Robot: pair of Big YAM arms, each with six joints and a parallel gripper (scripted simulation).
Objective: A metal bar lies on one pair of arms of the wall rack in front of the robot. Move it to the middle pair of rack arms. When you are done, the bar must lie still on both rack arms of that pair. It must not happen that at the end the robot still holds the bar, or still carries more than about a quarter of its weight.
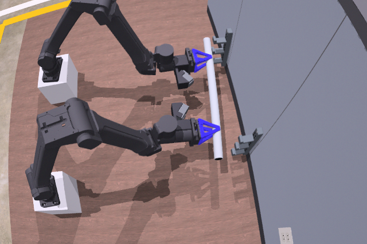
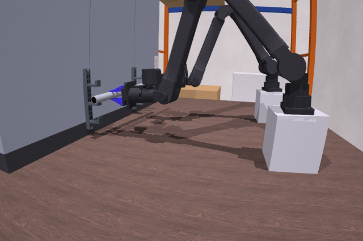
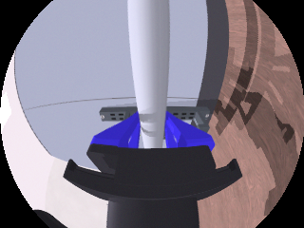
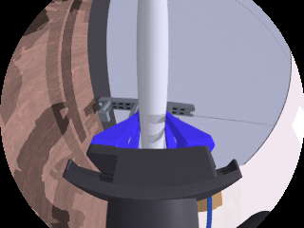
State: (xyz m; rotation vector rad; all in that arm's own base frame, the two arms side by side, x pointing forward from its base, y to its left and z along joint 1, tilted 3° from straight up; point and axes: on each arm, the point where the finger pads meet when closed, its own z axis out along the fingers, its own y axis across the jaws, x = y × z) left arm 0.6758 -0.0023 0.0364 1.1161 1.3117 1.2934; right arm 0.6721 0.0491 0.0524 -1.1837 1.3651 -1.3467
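Right now the metal bar is 1 cm behind my left hand, 15 cm to the right of it and 1 cm above it. Also, from my left hand: grey wall panel (25 cm ahead, 17 cm to the right, 28 cm above).
My right gripper is now 1 cm short of the metal bar, 15 cm to the right of it and 1 cm above it. Round my right hand: grey wall panel 28 cm ahead, 13 cm to the left, 27 cm above.
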